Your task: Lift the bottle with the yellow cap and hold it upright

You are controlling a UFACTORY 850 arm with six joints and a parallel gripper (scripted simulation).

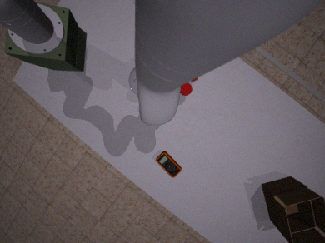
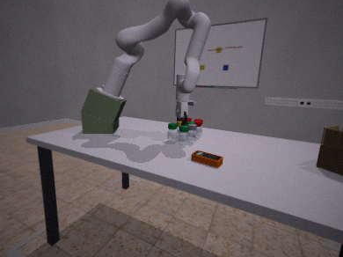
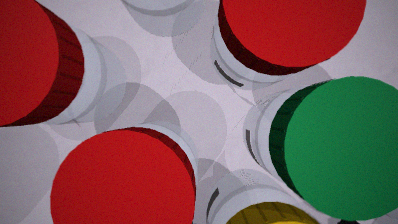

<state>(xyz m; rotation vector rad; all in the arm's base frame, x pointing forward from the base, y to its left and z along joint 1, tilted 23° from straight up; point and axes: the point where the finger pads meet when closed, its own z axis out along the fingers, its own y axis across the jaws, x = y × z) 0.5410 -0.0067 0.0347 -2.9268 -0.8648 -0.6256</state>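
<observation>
My gripper is now 40 mm above the yellow-capped bottle. Round my hand: grey-capped bottle: 80 mm ahead, 50 mm to the right, 40 mm below; then cardboard box: 780 mm ahead, 200 mm to the right, 10 mm below; then orange multimeter: 310 mm to the right, 190 mm ahead, 70 mm below.
</observation>
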